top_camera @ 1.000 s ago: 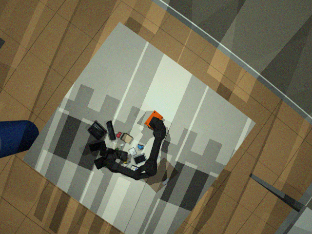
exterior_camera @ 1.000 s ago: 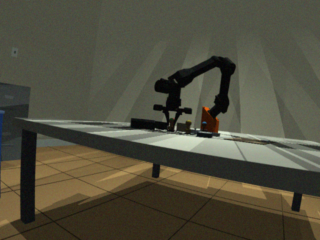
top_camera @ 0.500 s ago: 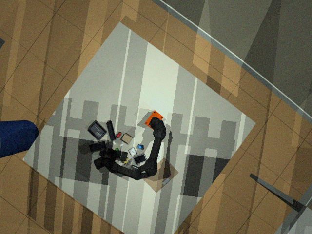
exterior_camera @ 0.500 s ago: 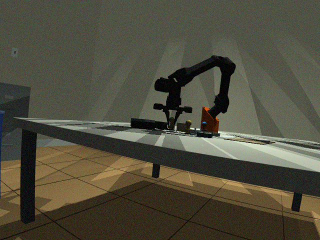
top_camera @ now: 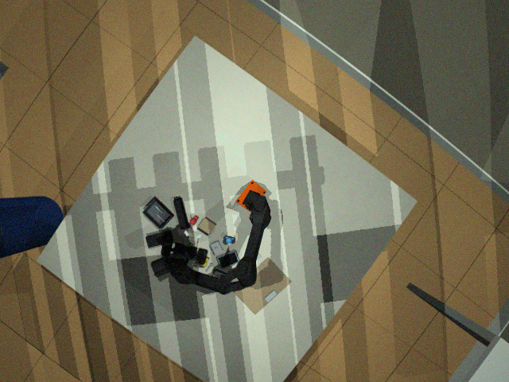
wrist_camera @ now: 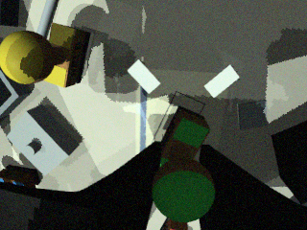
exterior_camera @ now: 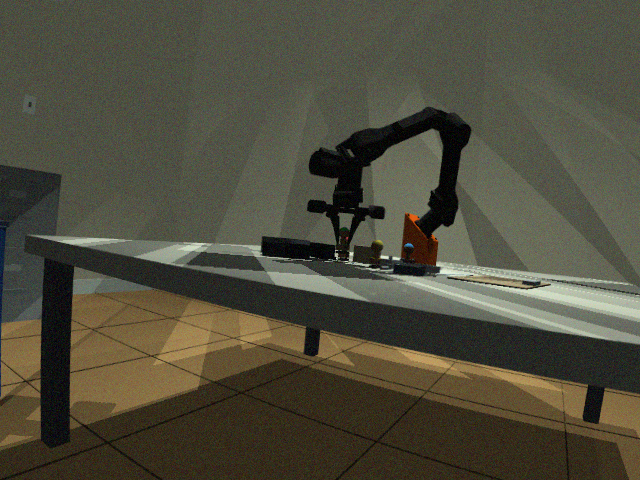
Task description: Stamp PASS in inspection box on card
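The pale card lies 50 mm below my gripper tip and 10 mm behind it. Also, from my gripper tip: green-knobbed stamp (right at my gripper tip); then grey block (110 mm to the left, 60 mm behind, 30 mm below); then yellow-knobbed stamp (90 mm to the left, 30 mm below, 20 mm ahead).
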